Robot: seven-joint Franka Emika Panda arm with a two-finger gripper.
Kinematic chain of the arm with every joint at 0, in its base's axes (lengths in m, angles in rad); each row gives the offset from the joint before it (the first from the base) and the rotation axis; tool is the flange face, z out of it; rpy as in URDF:
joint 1: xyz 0 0 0.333 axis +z
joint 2: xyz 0 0 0 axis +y
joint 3: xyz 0 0 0.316 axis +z
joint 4: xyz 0.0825 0 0 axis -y
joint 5: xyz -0.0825 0 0.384 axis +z
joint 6: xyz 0 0 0 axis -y
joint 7: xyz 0.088 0 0 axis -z
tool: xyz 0 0 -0.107 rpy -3.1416 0 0
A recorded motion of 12 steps. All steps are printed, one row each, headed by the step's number.
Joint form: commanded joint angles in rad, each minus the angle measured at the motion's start. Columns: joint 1, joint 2, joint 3, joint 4, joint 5, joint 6, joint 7.
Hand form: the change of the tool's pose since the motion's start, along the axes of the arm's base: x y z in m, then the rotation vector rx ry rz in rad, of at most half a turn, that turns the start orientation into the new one. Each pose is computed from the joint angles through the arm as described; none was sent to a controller.
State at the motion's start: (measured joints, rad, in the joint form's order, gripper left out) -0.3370 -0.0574 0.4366 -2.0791 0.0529 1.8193 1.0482
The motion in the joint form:
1: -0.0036 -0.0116 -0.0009 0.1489 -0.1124 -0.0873 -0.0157
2: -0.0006 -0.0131 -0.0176 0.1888 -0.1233 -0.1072 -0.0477
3: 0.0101 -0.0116 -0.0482 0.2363 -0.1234 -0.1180 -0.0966
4: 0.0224 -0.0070 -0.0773 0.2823 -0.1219 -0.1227 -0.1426
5: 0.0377 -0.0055 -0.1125 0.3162 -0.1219 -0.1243 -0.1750
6: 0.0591 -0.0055 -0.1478 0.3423 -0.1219 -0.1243 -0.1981
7: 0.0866 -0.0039 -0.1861 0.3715 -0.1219 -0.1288 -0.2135
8: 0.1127 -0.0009 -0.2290 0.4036 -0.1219 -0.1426 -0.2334
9: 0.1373 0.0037 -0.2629 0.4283 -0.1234 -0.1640 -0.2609
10: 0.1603 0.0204 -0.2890 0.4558 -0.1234 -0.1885 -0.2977
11: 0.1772 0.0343 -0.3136 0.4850 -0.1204 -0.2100 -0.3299
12: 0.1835 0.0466 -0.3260 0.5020 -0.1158 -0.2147 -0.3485
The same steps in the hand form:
1: 0.0165 -0.0083 0.0676 -0.0994 -0.0803 0.0536
2: 0.0202 -0.0159 0.0858 -0.1039 -0.1005 0.0731
3: 0.0256 -0.0261 0.1070 -0.0945 -0.1332 0.0999
4: 0.0310 -0.0349 0.1265 -0.0849 -0.1680 0.1271
5: 0.0341 -0.0458 0.1422 -0.0814 -0.1974 0.1385
6: 0.0359 -0.0536 0.1550 -0.0798 -0.2226 0.1470
7: 0.0374 -0.0600 0.1682 -0.0786 -0.2454 0.1506
8: 0.0379 -0.0699 0.1811 -0.0774 -0.2600 0.1522
9: 0.0375 -0.0759 0.1887 -0.0754 -0.2577 0.1689
10: 0.0405 -0.0789 0.1906 -0.0676 -0.2432 0.2008
11: 0.0427 -0.0837 0.1950 -0.0595 -0.2364 0.2233
12: 0.0460 -0.0872 0.1959 -0.0524 -0.2366 0.2348

